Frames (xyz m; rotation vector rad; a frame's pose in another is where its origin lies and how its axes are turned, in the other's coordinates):
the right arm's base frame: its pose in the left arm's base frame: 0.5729 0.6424 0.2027 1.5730 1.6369 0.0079
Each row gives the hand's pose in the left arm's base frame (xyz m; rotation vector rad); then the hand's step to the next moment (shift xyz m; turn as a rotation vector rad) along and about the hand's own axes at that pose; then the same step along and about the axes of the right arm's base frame.
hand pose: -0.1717 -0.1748 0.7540 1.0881 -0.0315 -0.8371
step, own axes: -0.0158 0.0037 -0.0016 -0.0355 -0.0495 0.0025
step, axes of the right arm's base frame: 0.0041 -0.0001 -0.0158 0.0139 -0.0560 -0.0198
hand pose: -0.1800 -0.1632 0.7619 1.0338 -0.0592 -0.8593
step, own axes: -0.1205 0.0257 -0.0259 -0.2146 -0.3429 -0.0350
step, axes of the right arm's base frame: 0.0510 0.0008 -0.1151 0.1387 -0.3690 -0.0972
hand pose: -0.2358 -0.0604 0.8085 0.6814 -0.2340 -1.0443
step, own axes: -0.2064 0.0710 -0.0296 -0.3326 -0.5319 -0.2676
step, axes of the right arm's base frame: 0.1419 0.0396 -0.1638 0.3918 -0.5573 -0.0322
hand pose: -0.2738 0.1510 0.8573 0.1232 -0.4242 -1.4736
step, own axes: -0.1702 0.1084 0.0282 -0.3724 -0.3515 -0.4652
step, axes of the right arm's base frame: 0.1478 0.1232 -0.0671 0.5163 -0.4280 0.1702
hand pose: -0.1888 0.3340 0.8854 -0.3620 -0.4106 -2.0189
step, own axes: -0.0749 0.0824 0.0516 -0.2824 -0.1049 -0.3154
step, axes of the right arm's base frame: 0.0391 0.1143 0.0215 0.3374 -0.1867 0.2039
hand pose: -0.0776 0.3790 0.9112 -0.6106 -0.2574 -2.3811
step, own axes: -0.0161 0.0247 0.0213 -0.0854 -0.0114 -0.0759
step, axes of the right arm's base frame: -0.0036 0.0336 0.0134 0.0879 -0.0326 0.0663
